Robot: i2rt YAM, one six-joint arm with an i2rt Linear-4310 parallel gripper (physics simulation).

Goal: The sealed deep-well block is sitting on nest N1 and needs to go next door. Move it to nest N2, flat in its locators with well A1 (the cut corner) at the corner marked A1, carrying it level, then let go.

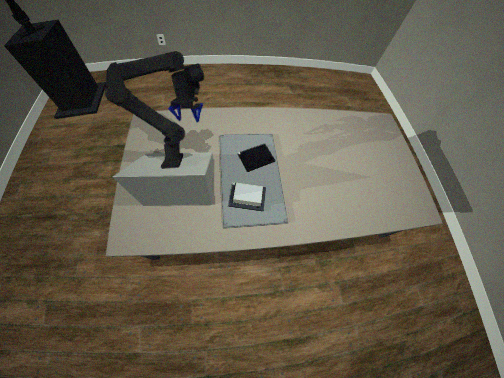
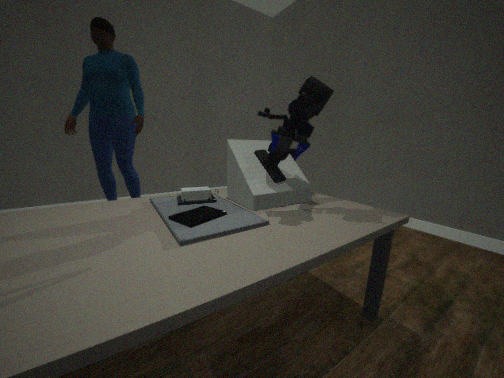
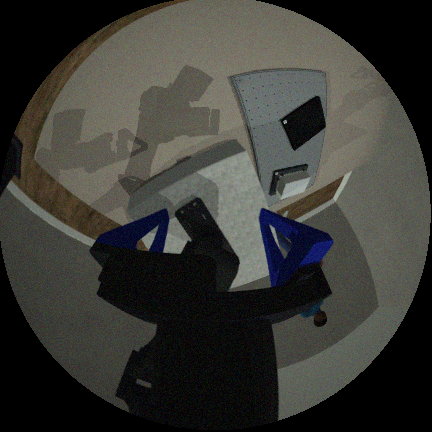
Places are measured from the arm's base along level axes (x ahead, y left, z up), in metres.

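Where they show: gripper, fingertip midpoint: [image 1: 188, 121] [image 2: 283, 156] [image 3: 213, 213]; arm's base at its link origin: [image 1: 173, 161] [image 2: 269, 166] [image 3: 209, 238].
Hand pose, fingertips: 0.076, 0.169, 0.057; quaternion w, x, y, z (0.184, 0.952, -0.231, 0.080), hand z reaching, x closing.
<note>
Each offset is from my fingertips to the top centre of the thing, as dx, dy, dz. Level surfaces: height alone.
The white deep-well block @(+0.240, -0.307, -0.158) [image 1: 248, 193] [image 2: 196, 193] [image 3: 293, 185] sits on a dark nest [image 1: 232, 202] [image 2: 184, 202] [image 3: 273, 186], which I take for N1. The other dark nest @(+0.318, -0.089, -0.194) [image 1: 257, 157] [image 2: 198, 216] [image 3: 305, 123] carries no block and lies turned at an angle on the same board; a small light mark shows at one corner. I take it for N2. The block's cut corner is too small to make out. My gripper [image 1: 187, 114] [image 2: 288, 145] [image 3: 213, 213] is open and empty, high above the table and well away from the block, on the robot-base side.
Both nests are on a grey perforated board @(+0.273, -0.186, -0.211) [image 1: 231, 150] [image 2: 237, 225] [image 3: 258, 100] on the beige table @(dz -0.225) [image 1: 340, 200] [image 2: 125, 285]. A pale wedge-shaped pedestal [image 1: 172, 187] [image 2: 240, 175] [image 3: 245, 200] under the arm's base stands beside the board. A person [image 2: 111, 100] stands beyond the table.
</note>
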